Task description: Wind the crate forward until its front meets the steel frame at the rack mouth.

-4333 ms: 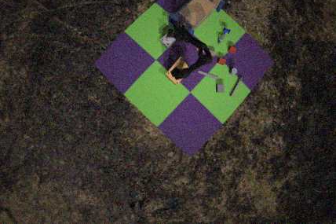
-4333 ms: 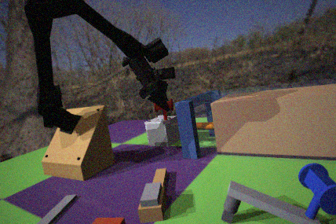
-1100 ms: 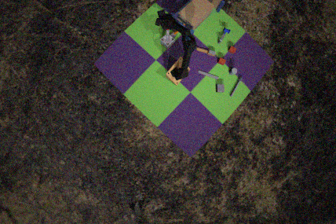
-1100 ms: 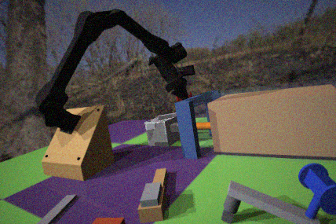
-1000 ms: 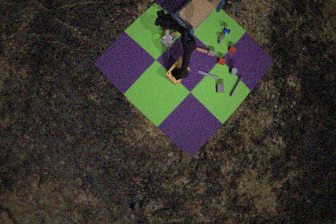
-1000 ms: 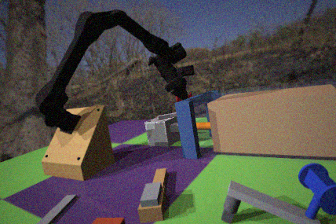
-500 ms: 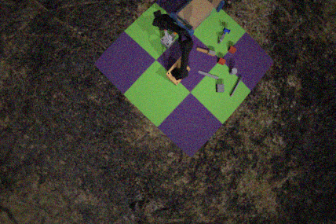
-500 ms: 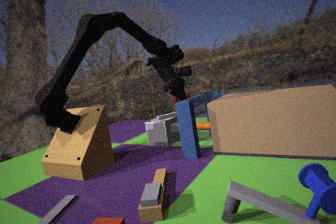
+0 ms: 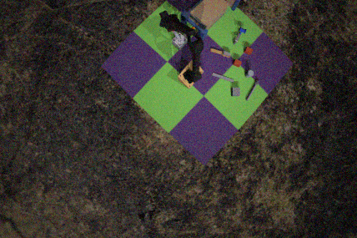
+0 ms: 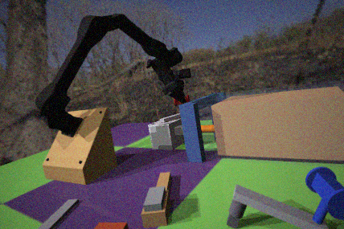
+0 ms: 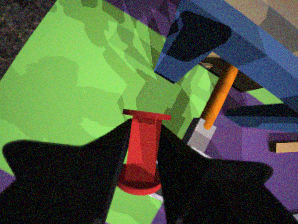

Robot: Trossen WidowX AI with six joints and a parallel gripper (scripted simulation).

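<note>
The grey winch lies 50 mm behind my gripper tip, 110 mm to the right of it and 100 mm below it. The rest, counted from my gripper tip: red grip 10 mm behind, 10 mm to the right; grey bar 40 mm ahead, 580 mm to the right, 130 mm below; wood-and-grey block 180 mm ahead, 410 mm to the right, 110 mm below.
</note>
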